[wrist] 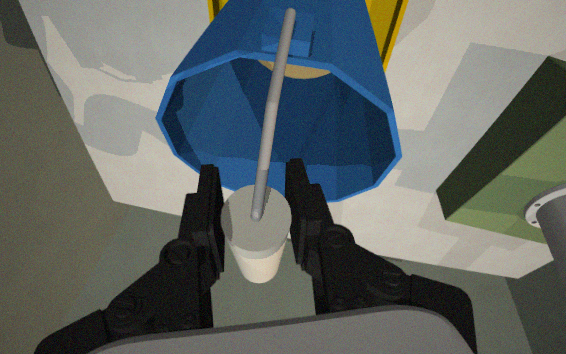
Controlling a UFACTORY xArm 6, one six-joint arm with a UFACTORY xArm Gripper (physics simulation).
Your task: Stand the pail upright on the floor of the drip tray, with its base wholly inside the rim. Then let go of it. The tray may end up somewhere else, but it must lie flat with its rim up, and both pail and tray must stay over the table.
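Frame: origin at the arm's base, x ahead, y up, z right, level; centimetres.
Seen in the pictures: gripper, fingertip midpoint: (253,184).
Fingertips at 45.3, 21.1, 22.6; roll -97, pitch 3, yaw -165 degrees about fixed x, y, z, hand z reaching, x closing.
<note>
Offsets run from my fingertips to a thing's top centre, as dx, dy, dz. "*": to the spot under its first point. Level surfaces: height alone.
The blue pail @(* -3.3, -15.7, -7.6) (320,125) has its open mouth toward the camera, and its body narrows toward the top of the view. A thin grey rod @(* -1.0, -0.5, +4.2) (271,105) crosses the mouth down to a pale tapered handle grip @(+0.0, +3.4, -4.9) (257,245). My gripper (253,184) is shut on this grip, one black finger on each side. The yellow drip tray @(-0.2, -27.1, +0.6) (381,25) shows partly at the top, behind the pail on both sides; most of it is hidden by the pail. The frames do not show whether the pail's base touches the tray.
The light table @(dy -30.0) (370,235) has patches of shadow, and its edges run down the left and across below the pail. A green block (530,175) stands at the right, with a grey round part (557,220) with a flange beside it. Darker floor shows beyond the edges.
</note>
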